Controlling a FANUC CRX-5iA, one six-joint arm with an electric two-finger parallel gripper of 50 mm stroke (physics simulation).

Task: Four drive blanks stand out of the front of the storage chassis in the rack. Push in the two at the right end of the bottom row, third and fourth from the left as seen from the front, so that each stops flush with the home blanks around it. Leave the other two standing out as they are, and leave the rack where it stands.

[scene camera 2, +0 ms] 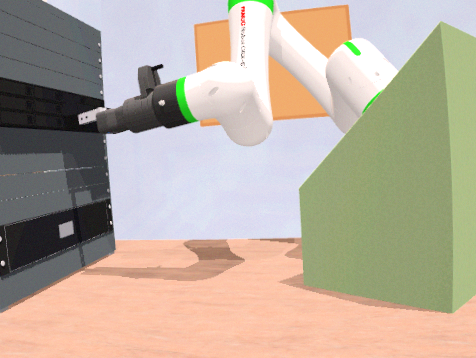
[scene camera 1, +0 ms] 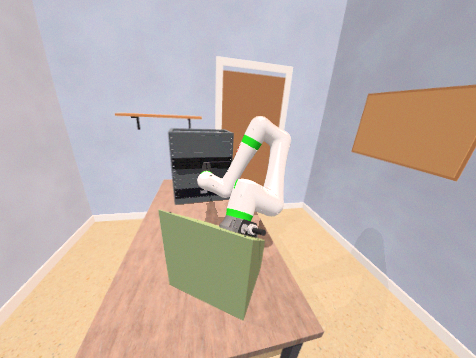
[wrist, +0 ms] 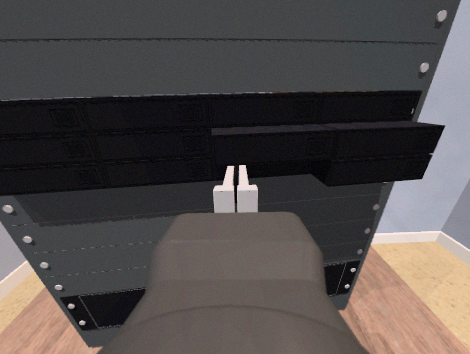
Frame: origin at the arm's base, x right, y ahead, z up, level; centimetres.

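Seen in the pictures: gripper, between the fingertips: [scene camera 2: 80,119] [wrist: 236,176]; arm's base, origin of its link: [scene camera 1: 234,231].
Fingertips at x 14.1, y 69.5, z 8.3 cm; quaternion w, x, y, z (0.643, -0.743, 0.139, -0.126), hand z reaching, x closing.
Offsets run from my fingertips to a thing's top centre. "spot": to the spot under its first point. Level surfaces: height alone.
The rack [scene camera 1: 197,144] [scene camera 2: 30,160] [wrist: 225,65] stands upright and holds the black storage chassis [scene camera 1: 186,163] [scene camera 2: 30,102]. In the wrist view, the middle-row third blank @(dy +4.8, dx +4.7, dz +3.8 cm) [wrist: 270,146] and the middle-row fourth blank @(dy +2.2, dx +15.3, dz +3.8 cm) [wrist: 382,141] stand out. The bottom-row fourth blank @(dy +2.2, dx +15.3, dz +1.0 cm) [wrist: 375,171] also stands out below them. The bottom-row third blank @(spot: dy +1.5, dx +7.3, dz -0.9 cm) [wrist: 292,168] sits back in dark shade under the overhang; whether it is exactly flush cannot be told. My gripper [scene camera 2: 80,119] [wrist: 236,176] is shut and empty, its fingertips at the left part of that third bottom place; contact cannot be told.
Home blanks @(dy +10.8, dx -5.2, dz +3.8 cm) [wrist: 145,145] fill the left columns and the top row. A lower black panel @(dy +5.7, dx -0.8, dz -19.8 cm) [scene camera 2: 50,235] [wrist: 110,310] is in the rack. A green block [scene camera 1: 210,265] [scene camera 2: 380,200] stands on the wooden table @(dz -35.2 cm) [scene camera 1: 125,300] [scene camera 2: 200,320], in front of the arm's base.
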